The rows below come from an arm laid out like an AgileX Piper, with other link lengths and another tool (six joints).
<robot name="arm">
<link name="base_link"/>
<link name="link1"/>
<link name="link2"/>
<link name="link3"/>
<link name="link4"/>
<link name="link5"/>
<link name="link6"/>
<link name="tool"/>
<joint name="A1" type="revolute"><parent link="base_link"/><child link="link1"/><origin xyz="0 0 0.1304"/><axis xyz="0 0 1"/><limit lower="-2.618" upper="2.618"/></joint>
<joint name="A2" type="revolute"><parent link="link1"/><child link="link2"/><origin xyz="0 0 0" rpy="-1.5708 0 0"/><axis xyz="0 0 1"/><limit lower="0" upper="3.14"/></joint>
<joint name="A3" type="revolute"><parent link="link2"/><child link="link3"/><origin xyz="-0.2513 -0.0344 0"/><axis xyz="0 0 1"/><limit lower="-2.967" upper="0"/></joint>
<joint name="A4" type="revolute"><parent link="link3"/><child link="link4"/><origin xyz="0.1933 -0.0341 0" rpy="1.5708 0 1.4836"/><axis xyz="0 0 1"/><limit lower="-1.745" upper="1.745"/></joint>
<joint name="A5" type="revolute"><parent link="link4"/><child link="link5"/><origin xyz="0 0 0" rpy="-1.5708 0 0"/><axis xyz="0 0 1"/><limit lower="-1.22" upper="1.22"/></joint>
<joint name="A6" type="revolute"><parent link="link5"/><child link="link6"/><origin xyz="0 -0.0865 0" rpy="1.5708 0 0"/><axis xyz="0 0 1"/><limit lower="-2.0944" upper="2.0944"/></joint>
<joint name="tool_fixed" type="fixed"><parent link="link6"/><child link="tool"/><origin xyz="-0.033 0.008 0.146" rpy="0.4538 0 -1.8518"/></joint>
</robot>
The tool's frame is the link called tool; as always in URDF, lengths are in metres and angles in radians.
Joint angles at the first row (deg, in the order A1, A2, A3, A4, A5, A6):
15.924 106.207 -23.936 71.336 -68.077 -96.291
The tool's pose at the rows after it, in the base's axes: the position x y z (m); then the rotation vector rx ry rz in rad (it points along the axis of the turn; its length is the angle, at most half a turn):
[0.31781 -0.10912 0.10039 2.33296 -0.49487 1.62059]
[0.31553 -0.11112 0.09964 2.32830 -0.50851 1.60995]
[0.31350 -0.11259 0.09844 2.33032 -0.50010 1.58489]
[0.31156 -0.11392 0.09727 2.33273 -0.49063 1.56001]
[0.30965 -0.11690 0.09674 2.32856 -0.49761 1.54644]
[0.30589 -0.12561 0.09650 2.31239 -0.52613 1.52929]
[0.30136 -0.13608 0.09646 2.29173 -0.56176 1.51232]
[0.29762 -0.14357 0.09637 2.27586 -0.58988 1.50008]
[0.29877 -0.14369 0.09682 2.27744 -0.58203 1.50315]
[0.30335 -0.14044 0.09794 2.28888 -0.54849 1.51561]
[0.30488 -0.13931 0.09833 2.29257 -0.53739 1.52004]
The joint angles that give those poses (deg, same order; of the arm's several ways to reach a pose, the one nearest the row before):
15.925 106.207 -23.935 72.624 -68.077 -96.715
15.924 106.209 -23.936 73.450 -68.077 -96.953
15.922 106.209 -23.937 74.107 -68.077 -98.226
15.925 106.208 -23.936 74.722 -68.077 -99.508
15.522 106.206 -23.936 75.081 -68.076 -99.989
13.955 106.207 -23.935 75.220 -68.077 -100.221
11.978 106.207 -23.935 75.221 -68.077 -100.298
10.593 106.206 -23.935 75.341 -68.077 -100.298
10.334 106.206 -23.935 74.742 -68.076 -100.298
10.334 106.208 -23.936 73.197 -68.077 -100.348
10.336 106.206 -23.937 72.678 -68.077 -100.350

